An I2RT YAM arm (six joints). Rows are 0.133 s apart.
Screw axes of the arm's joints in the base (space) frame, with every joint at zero. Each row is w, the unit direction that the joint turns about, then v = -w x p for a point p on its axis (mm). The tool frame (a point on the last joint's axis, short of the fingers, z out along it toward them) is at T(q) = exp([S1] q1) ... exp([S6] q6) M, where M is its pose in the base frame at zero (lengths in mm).
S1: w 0 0 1 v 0 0 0
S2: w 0 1 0 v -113.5 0 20
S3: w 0 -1 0 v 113.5 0 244
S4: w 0 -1 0 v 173.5 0 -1
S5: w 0 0 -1 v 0 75 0
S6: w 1 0 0 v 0 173.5 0
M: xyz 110.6 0 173.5 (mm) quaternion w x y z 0.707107 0 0.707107 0
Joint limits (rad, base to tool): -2.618..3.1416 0..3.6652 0..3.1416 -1.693..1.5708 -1.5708..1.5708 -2.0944..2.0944
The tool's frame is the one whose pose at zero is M.
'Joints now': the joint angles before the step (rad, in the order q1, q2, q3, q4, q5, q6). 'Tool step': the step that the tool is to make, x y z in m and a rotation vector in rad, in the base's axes. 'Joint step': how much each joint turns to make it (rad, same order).
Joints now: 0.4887, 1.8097, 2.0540, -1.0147, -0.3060, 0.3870
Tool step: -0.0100, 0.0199, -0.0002, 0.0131, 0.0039, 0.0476
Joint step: 0.0578, 0.0032, 0.0002, 0.0113, -0.0019, 0.0174
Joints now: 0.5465, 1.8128, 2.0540, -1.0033, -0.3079, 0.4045
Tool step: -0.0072, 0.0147, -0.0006, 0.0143, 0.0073, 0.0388
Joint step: 0.0413, 0.0060, 0.0027, 0.0092, -0.0092, 0.0140
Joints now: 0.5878, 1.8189, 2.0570, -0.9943, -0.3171, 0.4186
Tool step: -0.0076, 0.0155, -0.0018, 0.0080, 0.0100, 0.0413
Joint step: 0.0433, 0.0102, 0.0050, 0.0050, -0.0070, 0.0108
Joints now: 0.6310, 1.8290, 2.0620, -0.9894, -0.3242, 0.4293
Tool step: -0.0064, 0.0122, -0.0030, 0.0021, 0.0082, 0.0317
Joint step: 0.0345, 0.0068, -0.0036, 0.0073, -0.0025, 0.0071
